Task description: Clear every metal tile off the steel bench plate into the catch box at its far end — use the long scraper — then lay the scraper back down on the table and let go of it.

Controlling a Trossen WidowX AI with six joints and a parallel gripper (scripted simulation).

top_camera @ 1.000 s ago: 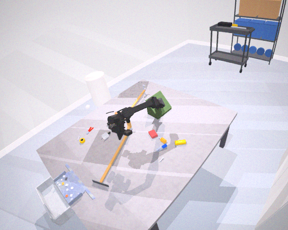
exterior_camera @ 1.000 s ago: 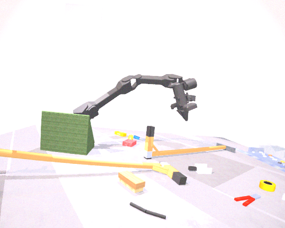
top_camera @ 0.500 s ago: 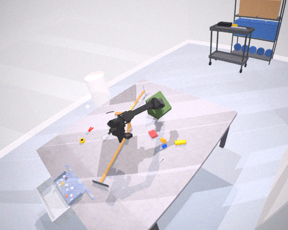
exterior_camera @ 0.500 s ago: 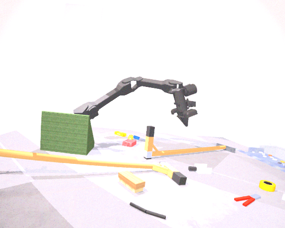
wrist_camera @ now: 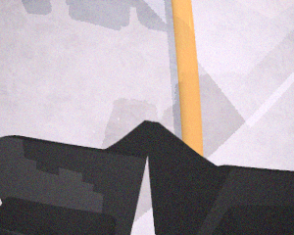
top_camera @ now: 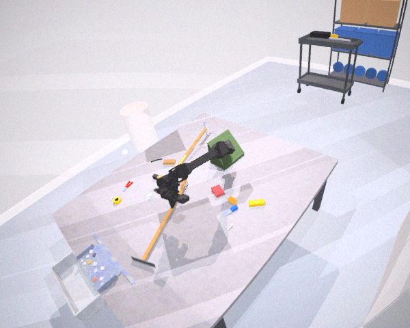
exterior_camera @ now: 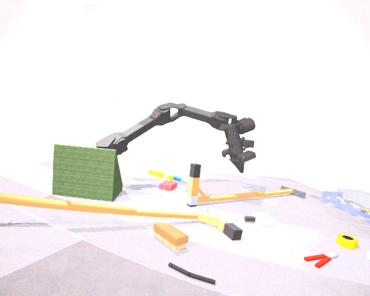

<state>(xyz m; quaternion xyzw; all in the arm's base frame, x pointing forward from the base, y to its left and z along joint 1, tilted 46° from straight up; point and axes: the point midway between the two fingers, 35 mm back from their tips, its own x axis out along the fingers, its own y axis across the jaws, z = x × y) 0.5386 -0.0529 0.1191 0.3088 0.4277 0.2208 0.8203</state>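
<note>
My gripper tip is now 5 cm to the left of the long scraper, 4 cm above it and 3 cm short of it. Also, from my gripper tip: blue piece 23 cm to the left, 21 cm behind, 9 cm below; red block 30 cm behind, 9 cm below, 8 cm to the left; yellow tape roll 44 cm to the right, 11 cm ahead, 9 cm below.
</note>
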